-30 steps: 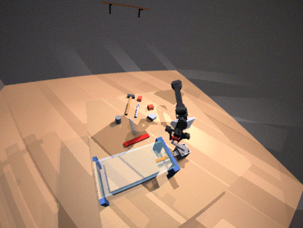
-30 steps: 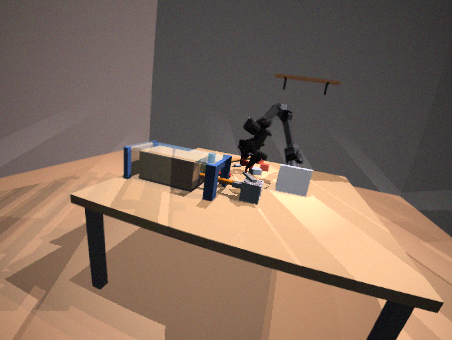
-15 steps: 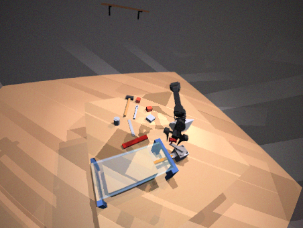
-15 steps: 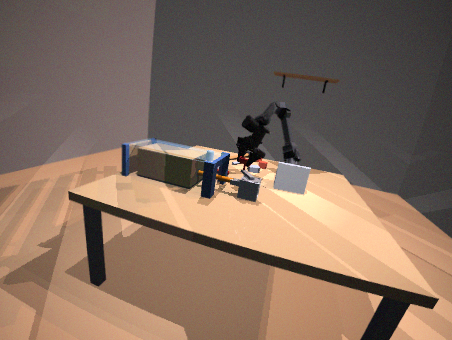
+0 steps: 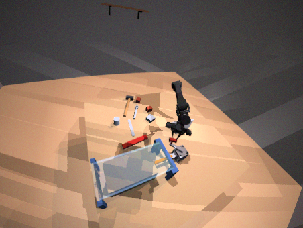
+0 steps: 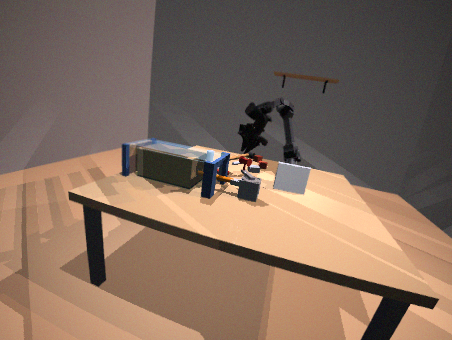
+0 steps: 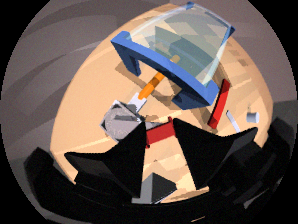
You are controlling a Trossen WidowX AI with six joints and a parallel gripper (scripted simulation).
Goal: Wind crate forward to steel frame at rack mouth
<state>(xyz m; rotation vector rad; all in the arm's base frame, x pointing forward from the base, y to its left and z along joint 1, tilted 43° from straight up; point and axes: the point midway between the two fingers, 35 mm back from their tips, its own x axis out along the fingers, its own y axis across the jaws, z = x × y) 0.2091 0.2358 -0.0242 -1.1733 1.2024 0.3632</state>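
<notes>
Right now my gripper tip is 60 mm above the red grip, 20 mm to the left of it and 10 mm past it. From my gripper tip the other things lie so: blue frame 90 mm below, 80 mm to the left, 80 mm ahead; grey winch 160 mm below, 90 mm behind, 50 mm to the left; winch handle 90 mm below, 40 mm behind, 10 mm to the left.
</notes>
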